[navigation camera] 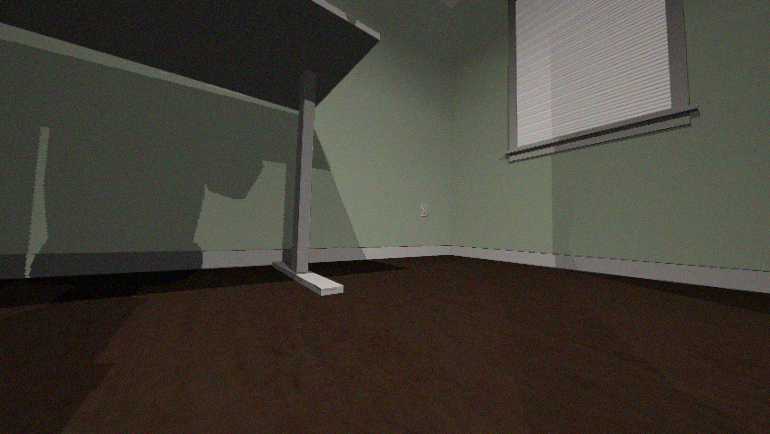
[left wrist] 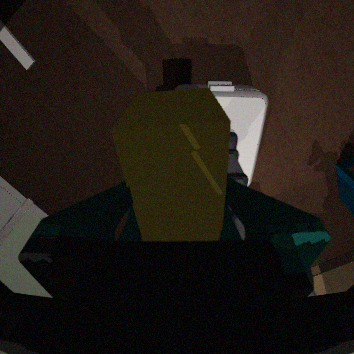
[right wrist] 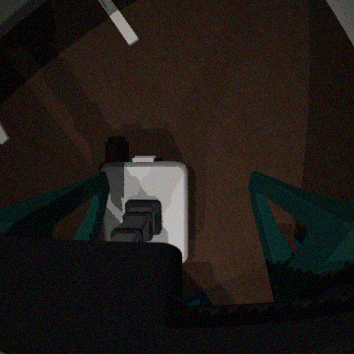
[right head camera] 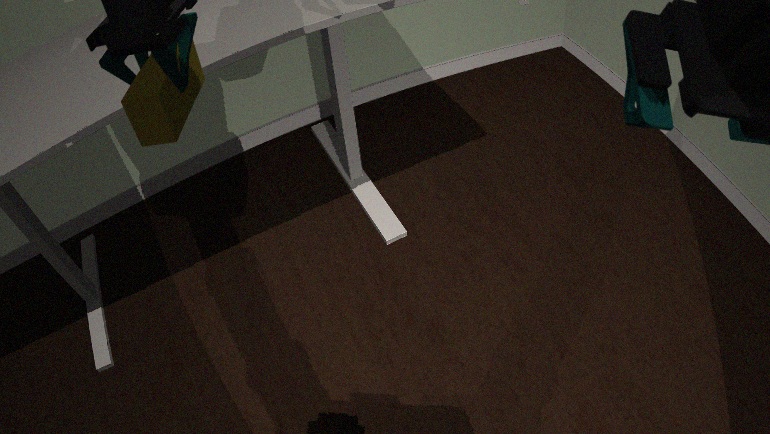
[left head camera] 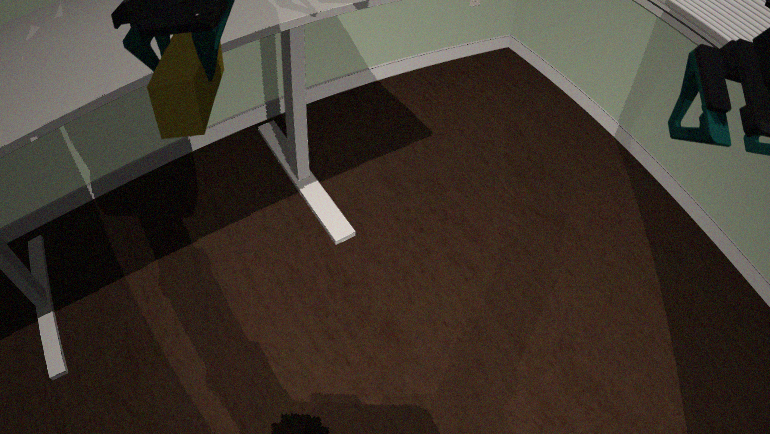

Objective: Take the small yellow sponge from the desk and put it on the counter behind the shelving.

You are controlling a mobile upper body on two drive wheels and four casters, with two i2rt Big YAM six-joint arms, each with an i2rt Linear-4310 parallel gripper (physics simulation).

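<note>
The yellow sponge is a block held in the air between the fingers of my left gripper, which is shut on it. In the head camera views it overlaps the front edge of a long white desk. My right gripper is open and empty, its fingers wide apart. A blue part, possibly of the shelving, shows at the right edge of the left wrist view. The counter does not show in these views.
The desk's legs have feet reaching out over the brown floor. Green walls meet in a corner beyond. A window is in the right wall. My white base is below. A tan box shows.
</note>
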